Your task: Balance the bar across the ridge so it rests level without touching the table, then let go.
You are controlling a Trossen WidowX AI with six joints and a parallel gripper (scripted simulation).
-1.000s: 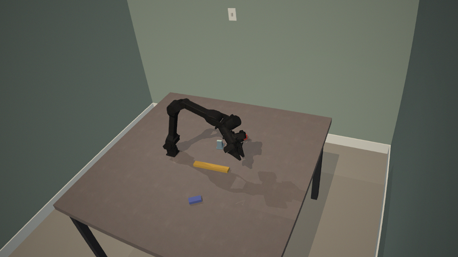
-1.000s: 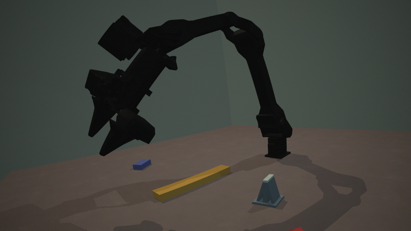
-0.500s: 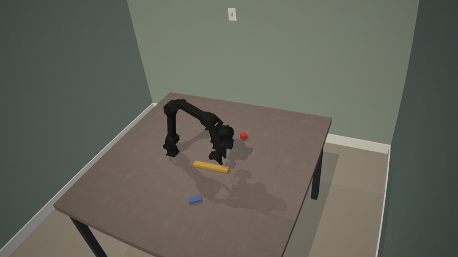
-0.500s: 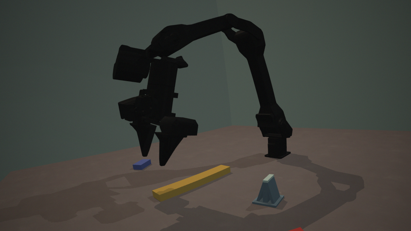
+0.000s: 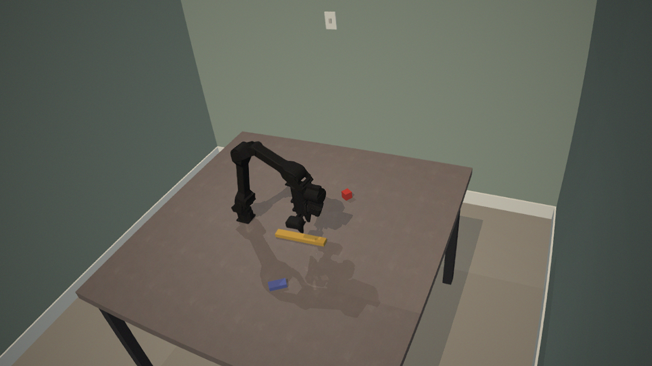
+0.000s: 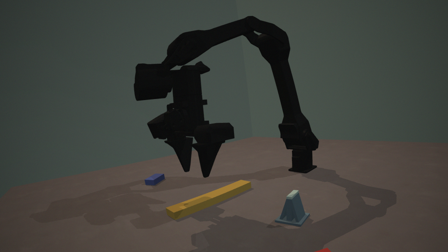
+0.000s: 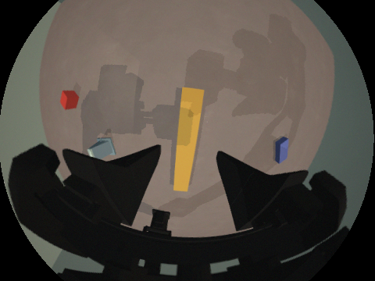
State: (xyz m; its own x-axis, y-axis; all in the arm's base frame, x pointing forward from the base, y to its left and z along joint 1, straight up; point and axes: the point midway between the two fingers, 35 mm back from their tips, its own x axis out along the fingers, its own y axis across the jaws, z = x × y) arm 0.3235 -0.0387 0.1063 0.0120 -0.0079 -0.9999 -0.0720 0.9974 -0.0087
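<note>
My gripper tip is now 6 cm above the yellow bar and 3 cm past it. The rest, counted from my gripper tip: blue block: 26 cm to the right, 6 cm below; red cube: 31 cm to the left, 6 cm below, 4 cm ahead.
</note>
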